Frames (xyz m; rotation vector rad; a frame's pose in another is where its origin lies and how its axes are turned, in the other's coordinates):
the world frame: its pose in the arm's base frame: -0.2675 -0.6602 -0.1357 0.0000 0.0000 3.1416
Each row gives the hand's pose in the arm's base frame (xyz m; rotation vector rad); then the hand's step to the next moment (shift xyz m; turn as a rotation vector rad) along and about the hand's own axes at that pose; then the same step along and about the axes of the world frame.
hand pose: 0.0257 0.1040 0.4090 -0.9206 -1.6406 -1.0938
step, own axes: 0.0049 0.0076 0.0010 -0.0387 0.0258 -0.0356
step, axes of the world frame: -0.0052 -0.0038 0.0064 -0.0449 0.0286 -0.0244
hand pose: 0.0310 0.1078 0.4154 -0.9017 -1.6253 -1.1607
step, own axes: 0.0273 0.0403 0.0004 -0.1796 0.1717 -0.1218
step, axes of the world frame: -0.0282 -0.0134 0.0374 -0.2447 0.0762 -0.1043
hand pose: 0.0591 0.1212 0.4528 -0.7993 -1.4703 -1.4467
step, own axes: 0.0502 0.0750 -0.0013 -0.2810 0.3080 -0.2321
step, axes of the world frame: -0.0487 0.0002 0.0760 -0.4251 0.1559 -0.1508
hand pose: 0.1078 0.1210 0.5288 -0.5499 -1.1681 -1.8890
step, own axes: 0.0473 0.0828 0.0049 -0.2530 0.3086 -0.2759
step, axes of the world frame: -0.0415 0.0342 0.0789 -0.4123 0.2063 -0.1512
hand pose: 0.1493 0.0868 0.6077 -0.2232 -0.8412 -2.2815
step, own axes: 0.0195 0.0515 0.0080 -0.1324 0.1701 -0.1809
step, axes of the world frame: -0.0187 0.0342 0.0397 -0.2240 0.1356 -0.1031
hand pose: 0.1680 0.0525 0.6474 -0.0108 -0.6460 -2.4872
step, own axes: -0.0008 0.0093 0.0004 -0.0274 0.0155 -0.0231
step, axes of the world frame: -0.0055 0.0061 0.0044 -0.0342 0.0073 -0.0174
